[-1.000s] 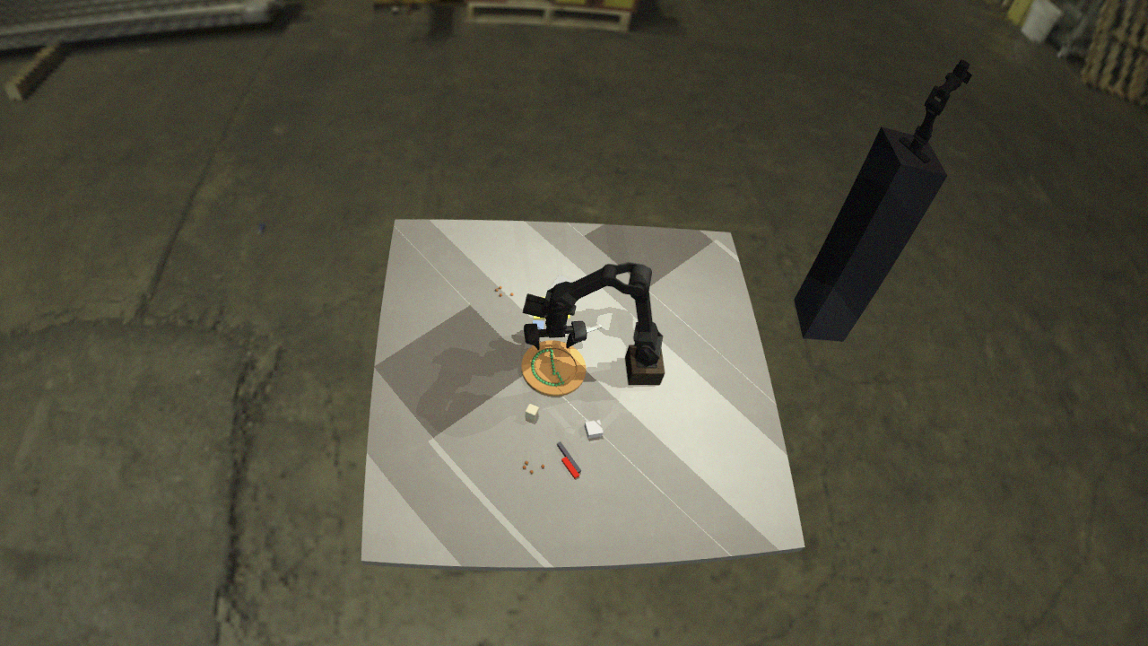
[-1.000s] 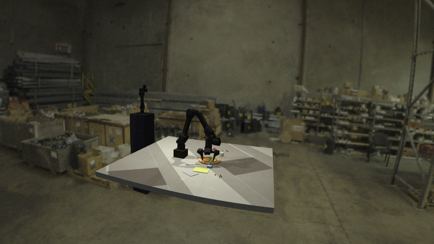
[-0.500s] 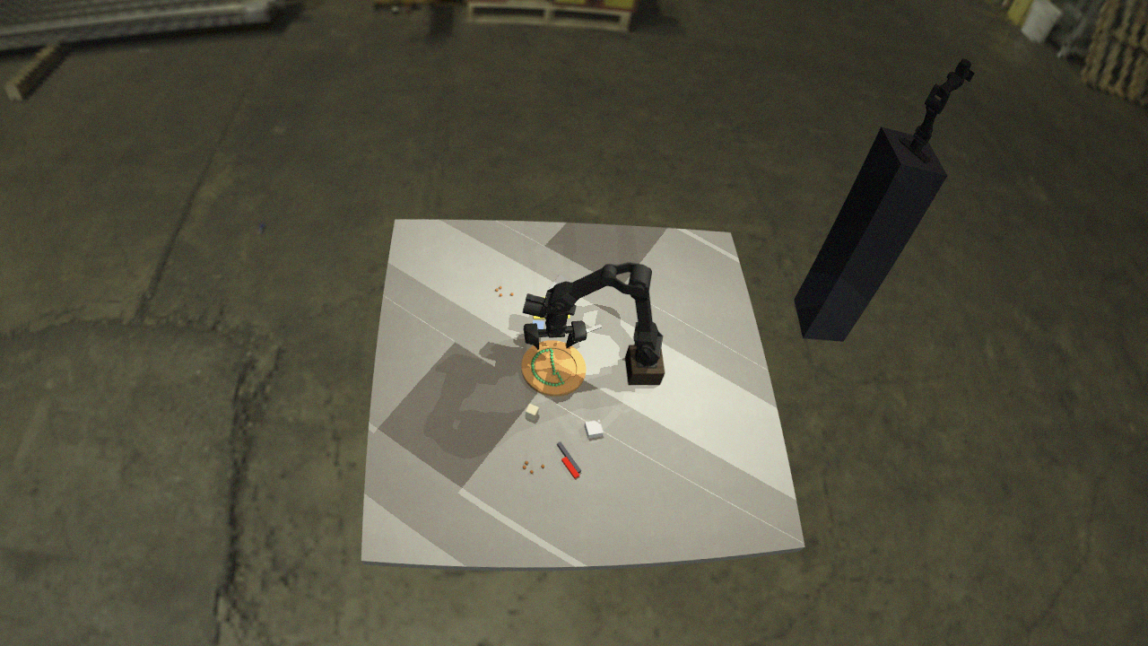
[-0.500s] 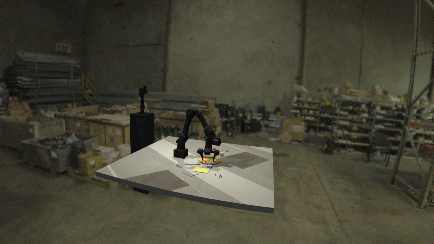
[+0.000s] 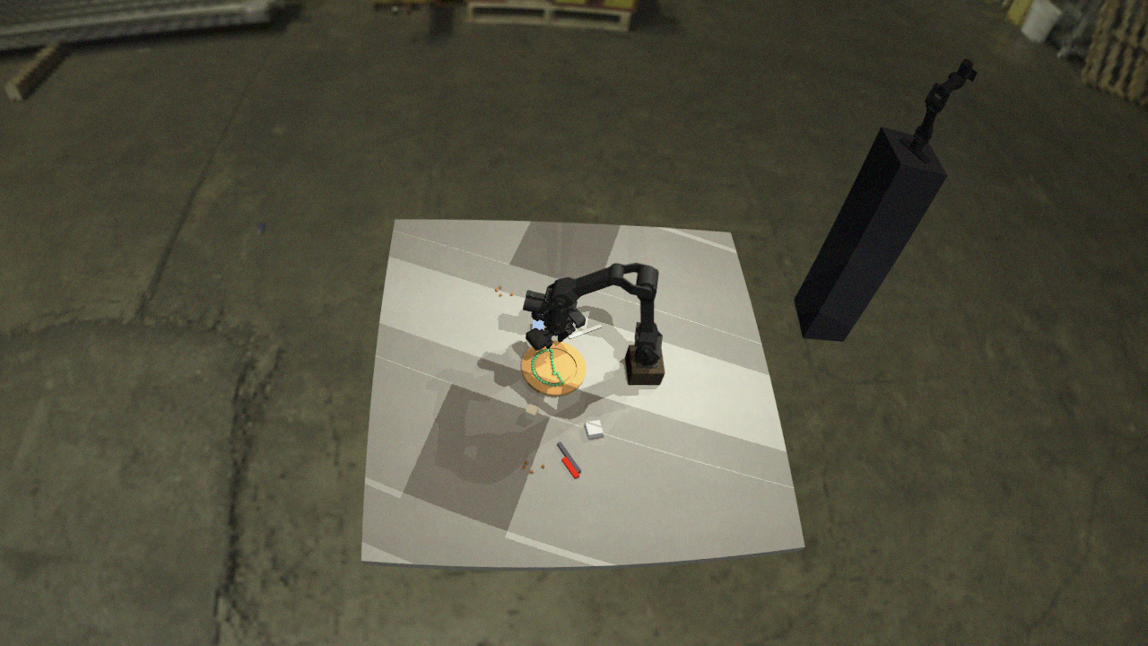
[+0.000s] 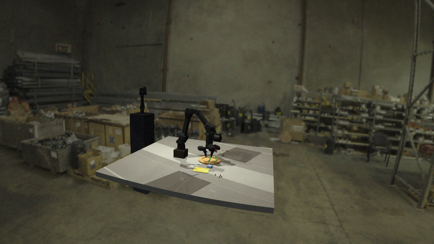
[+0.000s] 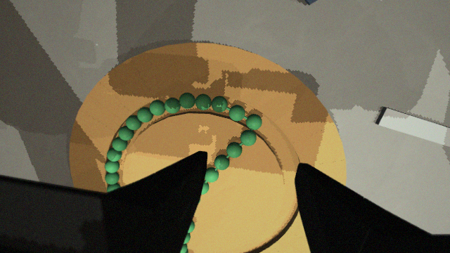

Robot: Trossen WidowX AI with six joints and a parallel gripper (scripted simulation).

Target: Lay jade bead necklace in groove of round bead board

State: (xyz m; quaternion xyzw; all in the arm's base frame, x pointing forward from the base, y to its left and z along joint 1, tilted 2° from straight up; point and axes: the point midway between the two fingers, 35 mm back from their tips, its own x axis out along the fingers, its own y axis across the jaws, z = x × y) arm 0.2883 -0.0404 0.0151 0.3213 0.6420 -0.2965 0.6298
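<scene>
The blue block lies 50 mm ahead of my gripper tip, 100 mm to the right of it and 40 mm below it. Round my gripper tip: yellow pad (10 mm ahead, 180 mm to the right, 50 mm below); then white strip (110 mm behind, 100 mm to the right, 50 mm below); then cream cube (60 mm ahead, 230 mm to the left, 30 mm below).
</scene>
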